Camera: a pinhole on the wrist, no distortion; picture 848 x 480 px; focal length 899.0 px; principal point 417.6 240.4 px. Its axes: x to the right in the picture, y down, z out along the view. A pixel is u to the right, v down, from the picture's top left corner.
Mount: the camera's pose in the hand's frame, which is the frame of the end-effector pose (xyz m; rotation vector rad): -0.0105 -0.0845 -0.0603 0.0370 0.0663 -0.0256
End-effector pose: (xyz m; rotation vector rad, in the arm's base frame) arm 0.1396 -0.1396 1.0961 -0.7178 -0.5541 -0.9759
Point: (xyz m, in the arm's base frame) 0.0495 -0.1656 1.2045
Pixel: 795.5 23.0
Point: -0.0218 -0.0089 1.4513
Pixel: 616.3 34.5
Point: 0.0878 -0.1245 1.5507
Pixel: outside the picture
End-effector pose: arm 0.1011 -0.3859 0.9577 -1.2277 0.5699 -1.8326
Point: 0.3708 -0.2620 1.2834
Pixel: 427.4 37.8
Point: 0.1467 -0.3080 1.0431
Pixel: 247.6 247.0
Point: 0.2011 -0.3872 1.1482
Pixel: 719.2 216.5
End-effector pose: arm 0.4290 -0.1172 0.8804 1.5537 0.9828 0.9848
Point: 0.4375 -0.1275 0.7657
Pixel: 269.7 17.1
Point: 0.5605 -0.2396 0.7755
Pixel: 77.9 328.8
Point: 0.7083 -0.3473 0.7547
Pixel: 76.3 332.6
